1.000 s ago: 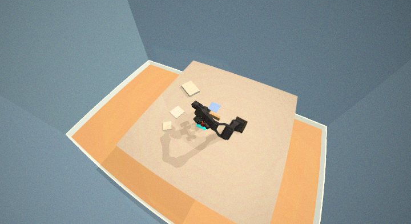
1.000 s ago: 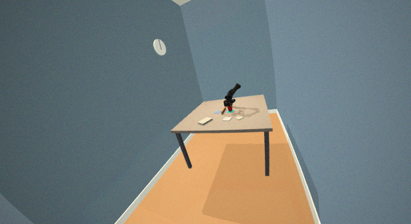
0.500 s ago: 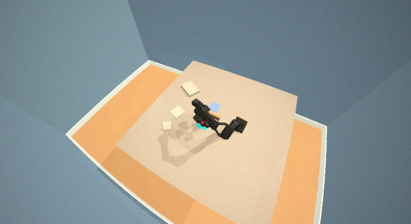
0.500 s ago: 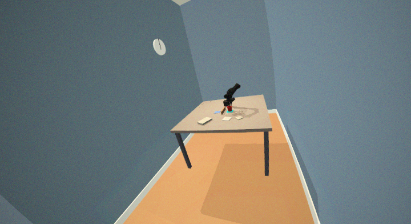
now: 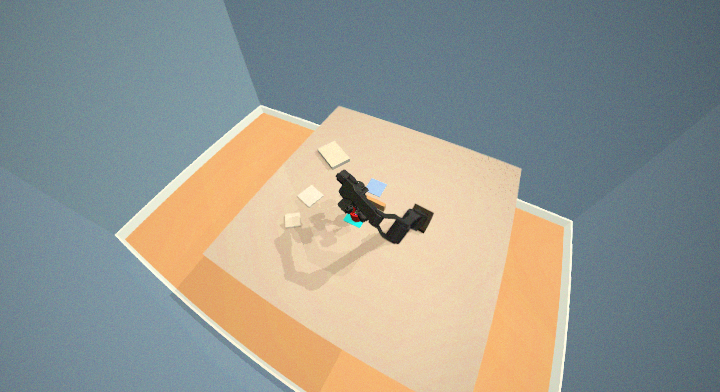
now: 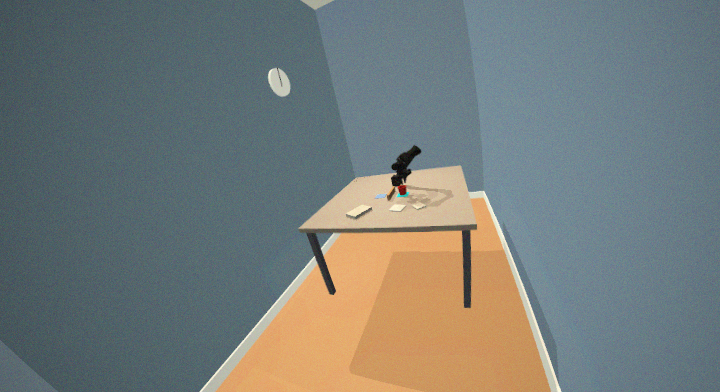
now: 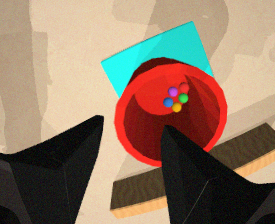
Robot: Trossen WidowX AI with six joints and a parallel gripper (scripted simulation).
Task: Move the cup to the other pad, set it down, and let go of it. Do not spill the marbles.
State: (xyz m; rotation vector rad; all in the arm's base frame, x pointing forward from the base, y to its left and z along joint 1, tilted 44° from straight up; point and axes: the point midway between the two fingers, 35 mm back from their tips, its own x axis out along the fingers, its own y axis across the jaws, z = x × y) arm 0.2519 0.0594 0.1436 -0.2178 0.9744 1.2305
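Now: gripper tip 50 mm above the cup, 20 mm to the left of it and 20 mm short of it. Also, from my gripper tip: light blue pad 220 mm to the right, 100 mm below, 40 mm ahead; cyan pad 100 mm below, 30 mm ahead, 10 mm to the right; wooden bar 120 mm to the right, 80 mm below, 30 mm ahead.
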